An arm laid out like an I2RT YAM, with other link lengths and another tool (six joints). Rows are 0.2 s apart.
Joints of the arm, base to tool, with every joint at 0 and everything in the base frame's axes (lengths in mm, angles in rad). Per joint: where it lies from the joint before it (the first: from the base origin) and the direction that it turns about. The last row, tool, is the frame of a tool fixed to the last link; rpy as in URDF.
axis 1: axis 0 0 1 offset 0 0 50.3
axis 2: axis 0 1 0 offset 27.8 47.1 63.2
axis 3: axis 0 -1 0 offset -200.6 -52.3 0
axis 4: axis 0 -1 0 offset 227.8 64 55.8
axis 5: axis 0 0 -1 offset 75.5 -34.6 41.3
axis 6: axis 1 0 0 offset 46.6 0 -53.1
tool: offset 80 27 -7 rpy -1.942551 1.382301 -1.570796
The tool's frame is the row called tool.
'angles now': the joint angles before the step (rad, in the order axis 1, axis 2, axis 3, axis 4, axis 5, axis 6). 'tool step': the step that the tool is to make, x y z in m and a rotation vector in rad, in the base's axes. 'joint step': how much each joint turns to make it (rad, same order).
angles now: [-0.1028, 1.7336, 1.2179, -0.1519, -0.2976, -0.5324]
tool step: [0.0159, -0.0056, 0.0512, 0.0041, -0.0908, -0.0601]
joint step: [0.0000, -0.0353, 0.1226, -0.0550, 0.0413, 0.0474]
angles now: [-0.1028, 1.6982, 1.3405, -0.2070, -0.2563, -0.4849]
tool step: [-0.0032, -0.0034, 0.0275, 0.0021, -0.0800, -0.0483]
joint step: [0.0001, -0.0827, -0.0273, 0.0319, 0.0368, 0.0340]
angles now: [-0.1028, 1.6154, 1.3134, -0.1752, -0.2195, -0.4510]
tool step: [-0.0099, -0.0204, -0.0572, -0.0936, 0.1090, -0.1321]
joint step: [-0.0015, 0.0257, -0.1354, 0.0588, 0.1654, -0.0245]
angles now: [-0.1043, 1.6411, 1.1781, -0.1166, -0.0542, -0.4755]
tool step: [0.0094, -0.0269, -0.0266, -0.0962, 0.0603, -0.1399]
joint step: [-0.0109, 0.1028, 0.0368, 0.0168, 0.1642, -0.0108]
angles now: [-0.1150, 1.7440, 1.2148, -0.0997, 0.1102, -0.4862]
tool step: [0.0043, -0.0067, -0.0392, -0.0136, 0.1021, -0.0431]
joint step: [0.0001, 0.1362, 0.0521, -0.0169, 0.0494, 0.0076]
